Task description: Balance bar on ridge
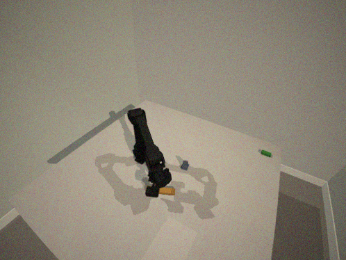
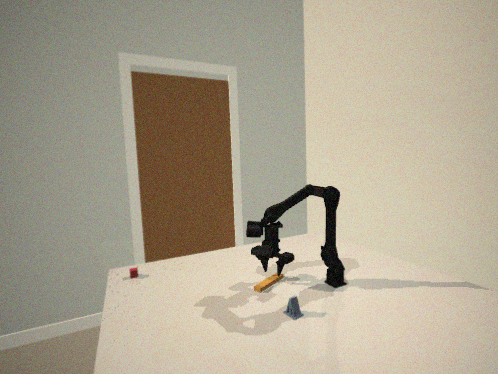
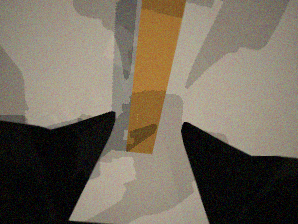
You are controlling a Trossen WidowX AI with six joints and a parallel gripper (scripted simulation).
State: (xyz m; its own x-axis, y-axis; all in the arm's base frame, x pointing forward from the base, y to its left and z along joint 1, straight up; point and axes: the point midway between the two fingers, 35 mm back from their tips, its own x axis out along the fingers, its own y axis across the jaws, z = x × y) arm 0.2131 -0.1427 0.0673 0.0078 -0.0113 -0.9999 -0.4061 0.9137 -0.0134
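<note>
My gripper tip is 20 mm short of the orange bar, 10 mm to the right of it and 20 mm above it. The rest, counted from my gripper tip: green block 530 mm ahead, 640 mm to the left, 20 mm below; then red cube 530 mm ahead, 360 mm to the right, 20 mm below.
</note>
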